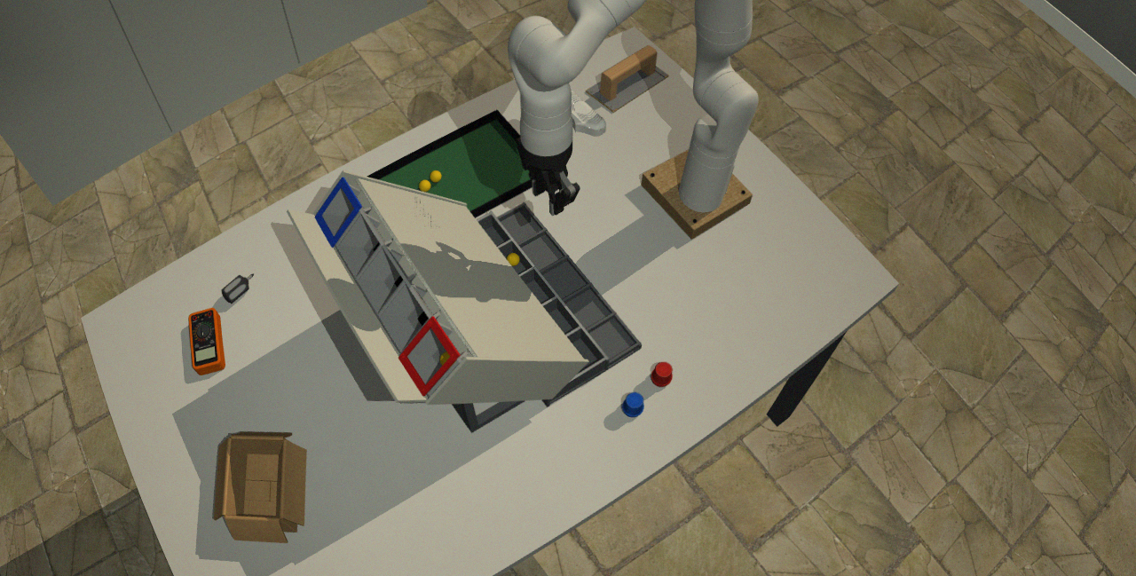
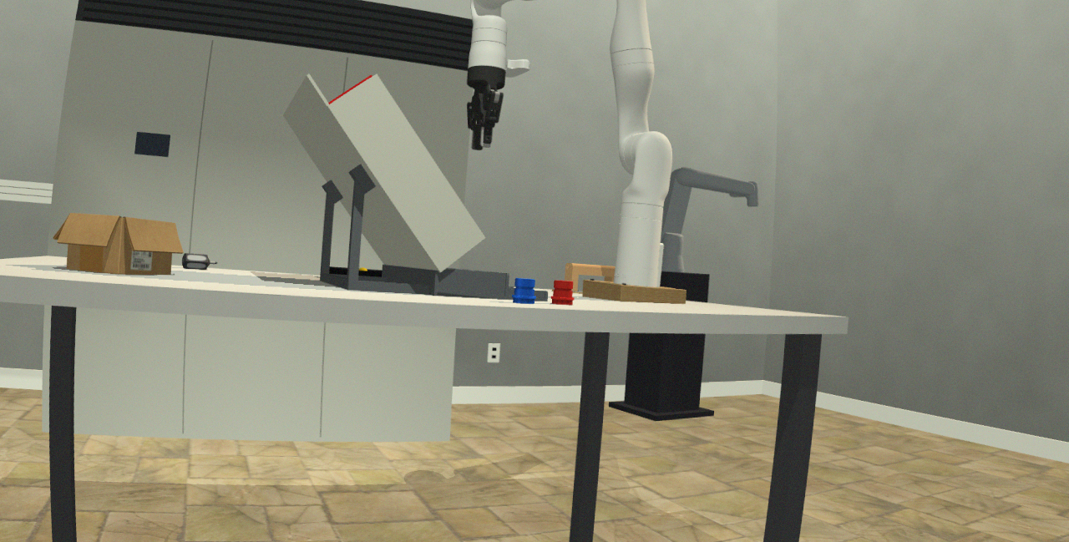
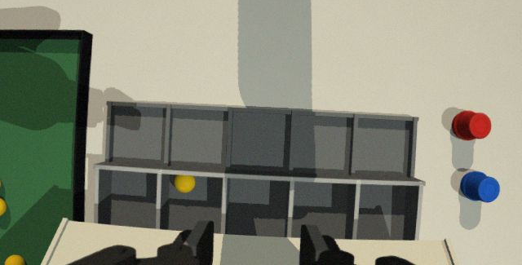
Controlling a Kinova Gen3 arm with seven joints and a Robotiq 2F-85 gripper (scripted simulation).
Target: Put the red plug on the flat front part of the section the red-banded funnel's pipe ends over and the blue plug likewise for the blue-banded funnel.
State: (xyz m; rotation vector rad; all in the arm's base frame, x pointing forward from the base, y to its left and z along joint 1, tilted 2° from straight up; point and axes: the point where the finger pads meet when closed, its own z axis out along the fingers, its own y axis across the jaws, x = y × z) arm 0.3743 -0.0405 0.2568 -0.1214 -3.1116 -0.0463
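Now: the green marble tray 33 cm to the right of my hand and 29 cm below it. From my hand the other things lie so: dark object: 49 cm ahead, 40 cm to the right, 28 cm below; then beige cover: 15 cm ahead, 2 cm to the right, 9 cm below; then cardboard box: 65 cm ahead, 1 cm to the left, 25 cm below.
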